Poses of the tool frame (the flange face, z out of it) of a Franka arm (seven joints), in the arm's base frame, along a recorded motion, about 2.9 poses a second.
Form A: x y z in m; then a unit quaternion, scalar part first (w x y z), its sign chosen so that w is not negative.
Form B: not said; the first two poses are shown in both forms.
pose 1, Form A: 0.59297 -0.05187 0.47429 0.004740 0.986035 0.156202 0.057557
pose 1, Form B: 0.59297 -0.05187 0.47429 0.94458 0.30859 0.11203 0.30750 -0.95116 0.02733
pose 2, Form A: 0.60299 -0.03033 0.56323 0.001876 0.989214 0.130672 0.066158
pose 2, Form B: 0.60299 -0.03033 0.56323 0.95710 0.25877 0.13040 0.25828 -0.96584 0.02100
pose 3, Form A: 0.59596 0.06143 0.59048 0.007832 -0.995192 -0.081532 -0.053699
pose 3, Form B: 0.59596 0.06143 0.59048 0.98094 0.16144 0.10816 0.16312 -0.98658 -0.00683
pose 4, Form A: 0.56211 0.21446 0.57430 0.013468 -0.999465 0.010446 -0.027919
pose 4, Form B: 0.56211 0.21446 0.57430 0.99822 -0.02163 0.05553 -0.02013 -0.99942 -0.02750
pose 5, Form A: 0.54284 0.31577 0.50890 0.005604 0.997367 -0.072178 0.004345
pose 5, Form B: 0.54284 0.31577 0.50890 0.98954 -0.14393 0.00948 -0.14402 -0.98952 0.01055
